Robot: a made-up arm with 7 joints.
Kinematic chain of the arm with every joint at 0, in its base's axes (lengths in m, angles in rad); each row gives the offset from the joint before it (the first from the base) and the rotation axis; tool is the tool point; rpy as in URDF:
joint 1: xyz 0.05 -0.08 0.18 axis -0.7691 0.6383 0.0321
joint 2: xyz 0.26 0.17 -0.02 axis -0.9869 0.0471 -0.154
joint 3: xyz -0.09 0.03 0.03 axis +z
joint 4: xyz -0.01 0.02 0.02 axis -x
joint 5: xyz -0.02 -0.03 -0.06 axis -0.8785 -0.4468 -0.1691
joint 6: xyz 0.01 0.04 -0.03 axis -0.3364 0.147 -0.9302
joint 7: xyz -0.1 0 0.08 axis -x
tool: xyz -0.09 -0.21 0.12 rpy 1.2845 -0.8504 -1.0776
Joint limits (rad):
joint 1: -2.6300..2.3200
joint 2: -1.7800..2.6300
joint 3: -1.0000..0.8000
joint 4: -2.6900..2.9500
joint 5: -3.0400..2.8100
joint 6: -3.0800..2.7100
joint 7: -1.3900..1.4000
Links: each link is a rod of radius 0.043 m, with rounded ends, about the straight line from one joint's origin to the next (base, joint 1, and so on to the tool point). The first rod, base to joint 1, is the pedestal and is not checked.
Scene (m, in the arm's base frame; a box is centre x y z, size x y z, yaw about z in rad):
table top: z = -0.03
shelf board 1: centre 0.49 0 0.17 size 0.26 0.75 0.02 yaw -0.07
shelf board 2: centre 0.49 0 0.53 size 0.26 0.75 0.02 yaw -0.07
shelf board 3: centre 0.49 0 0.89 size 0.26 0.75 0.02 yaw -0.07
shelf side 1: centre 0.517 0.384 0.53 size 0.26 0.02 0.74 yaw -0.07
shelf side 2: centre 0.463 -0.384 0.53 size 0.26 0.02 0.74 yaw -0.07
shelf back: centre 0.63 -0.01 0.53 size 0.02 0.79 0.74 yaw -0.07
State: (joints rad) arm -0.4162 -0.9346 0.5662 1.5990 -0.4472 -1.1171 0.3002
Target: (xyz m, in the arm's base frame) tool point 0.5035 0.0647 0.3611
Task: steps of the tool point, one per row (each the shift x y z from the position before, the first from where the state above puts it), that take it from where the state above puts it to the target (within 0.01 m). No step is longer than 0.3 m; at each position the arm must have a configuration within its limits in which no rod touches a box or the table.
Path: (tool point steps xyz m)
1: 0.2154 0.0917 -0.1011
2: 0.0398 0.2500 0.0444

